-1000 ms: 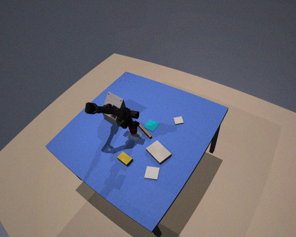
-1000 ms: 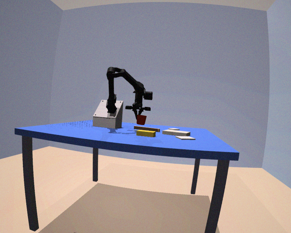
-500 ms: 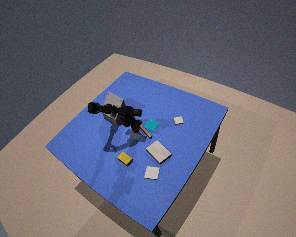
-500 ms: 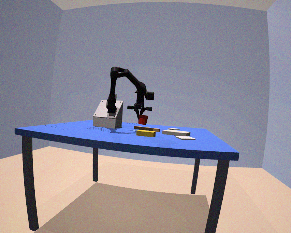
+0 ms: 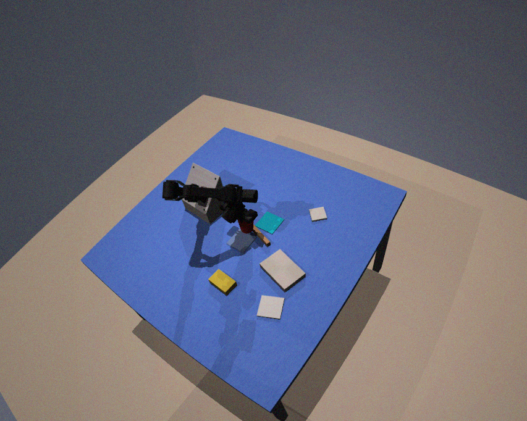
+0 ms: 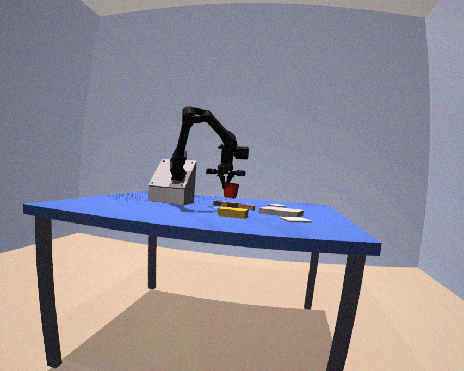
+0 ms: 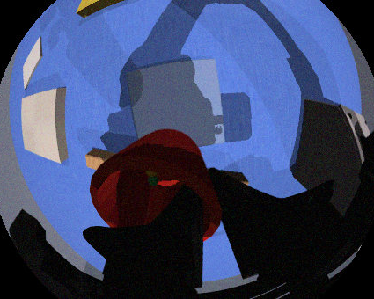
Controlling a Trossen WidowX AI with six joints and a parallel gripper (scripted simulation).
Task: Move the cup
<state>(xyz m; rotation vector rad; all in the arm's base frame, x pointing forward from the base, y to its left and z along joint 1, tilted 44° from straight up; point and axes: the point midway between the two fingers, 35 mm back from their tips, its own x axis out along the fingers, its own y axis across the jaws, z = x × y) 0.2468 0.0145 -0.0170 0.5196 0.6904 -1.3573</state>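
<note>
My gripper tip is 13 cm to the right of the teal pad, 10 cm above it and 5 cm short of it. The rest, counted from my gripper tip: thin wooden bar (8 cm below, 4 cm to the left, 4 cm ahead); red cup (3 cm ahead); blue-grey pad (10 cm below, 4 cm to the right, 2 cm ahead).
</note>
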